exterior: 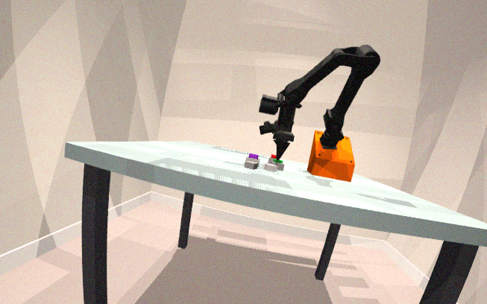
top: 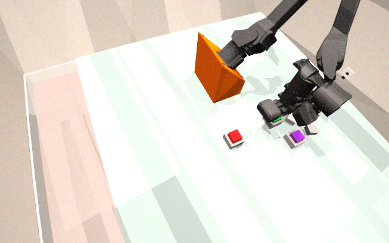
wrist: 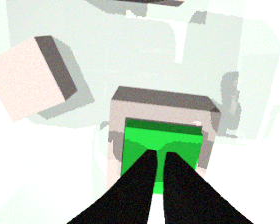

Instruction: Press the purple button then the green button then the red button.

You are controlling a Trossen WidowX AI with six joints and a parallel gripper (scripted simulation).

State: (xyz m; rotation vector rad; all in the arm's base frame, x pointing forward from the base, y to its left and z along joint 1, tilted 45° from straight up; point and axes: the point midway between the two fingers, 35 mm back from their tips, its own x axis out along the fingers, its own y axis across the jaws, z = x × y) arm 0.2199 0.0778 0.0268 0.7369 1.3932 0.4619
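My gripper tip is now 1 cm above the green button. From my gripper tip the other things lie so: red button (2 cm behind, 16 cm to the right); purple button (9 cm ahead, 1 cm to the left).
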